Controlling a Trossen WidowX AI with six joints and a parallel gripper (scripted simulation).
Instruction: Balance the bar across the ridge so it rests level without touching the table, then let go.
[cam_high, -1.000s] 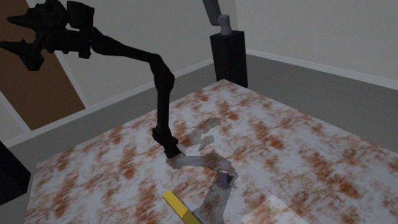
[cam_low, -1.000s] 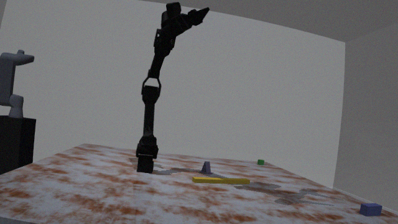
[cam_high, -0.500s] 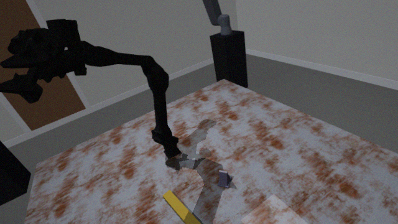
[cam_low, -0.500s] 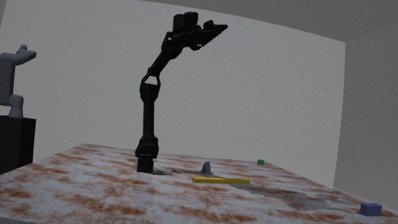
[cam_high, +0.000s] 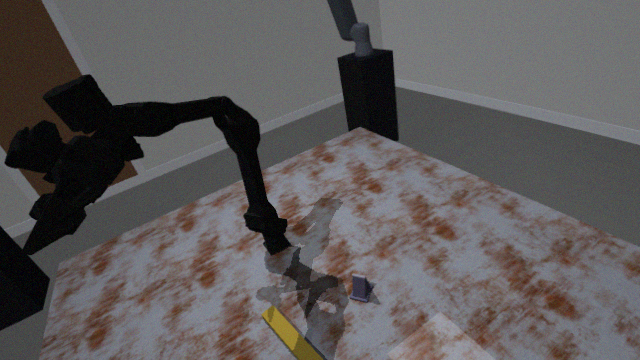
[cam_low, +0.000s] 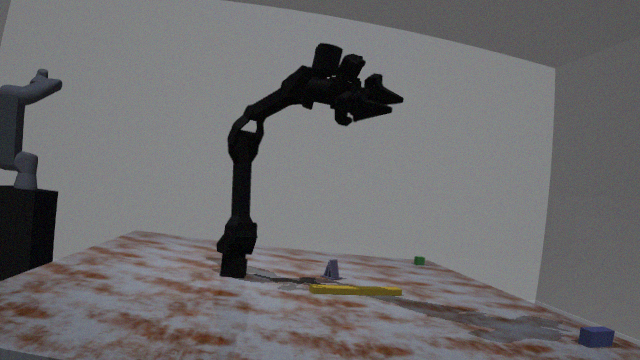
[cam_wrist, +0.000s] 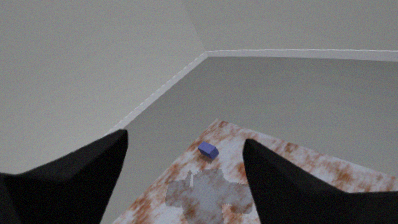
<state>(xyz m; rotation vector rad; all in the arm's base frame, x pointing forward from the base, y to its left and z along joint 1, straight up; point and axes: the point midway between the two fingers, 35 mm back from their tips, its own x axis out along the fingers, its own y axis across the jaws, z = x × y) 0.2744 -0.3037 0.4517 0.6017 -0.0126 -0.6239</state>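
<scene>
Now: gripper tip 2 cm short of the bar, 23 cm to the right of it and 44 cm above it. The rest, counted from my gripper tip: blue block (44 cm ahead, 18 cm to the right, 43 cm below); green cube (44 cm ahead, 82 cm to the left, 43 cm below).
</scene>
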